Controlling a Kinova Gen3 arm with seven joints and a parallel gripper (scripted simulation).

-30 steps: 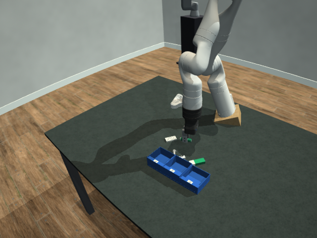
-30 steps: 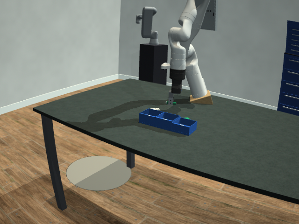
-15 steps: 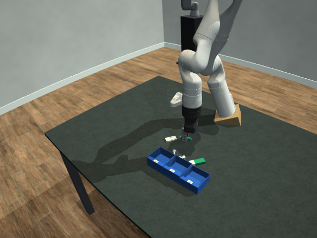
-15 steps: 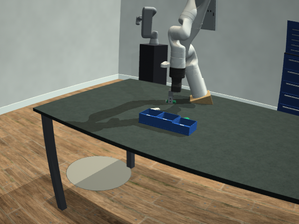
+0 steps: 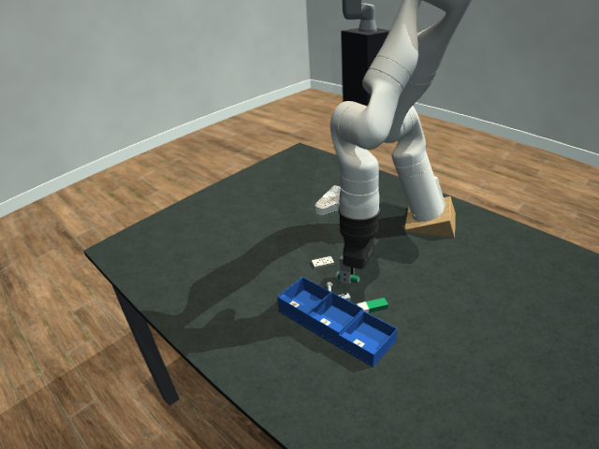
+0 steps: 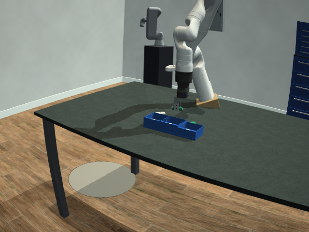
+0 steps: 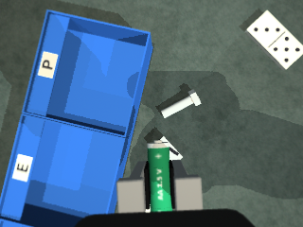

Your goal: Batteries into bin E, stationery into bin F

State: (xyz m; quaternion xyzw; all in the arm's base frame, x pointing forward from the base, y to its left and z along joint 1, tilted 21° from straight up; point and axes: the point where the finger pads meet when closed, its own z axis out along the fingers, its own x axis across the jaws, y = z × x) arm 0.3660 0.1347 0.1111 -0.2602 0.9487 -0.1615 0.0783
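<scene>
My gripper is now 70 mm short of the blue three-bin tray, 70 mm above it and 40 mm to the right of it. Round my hand: eraser: 80 mm below, 50 mm to the left, 30 mm behind; then pencil sharpener: 80 mm below, 10 mm to the right; then green battery: 10 mm below.
</scene>
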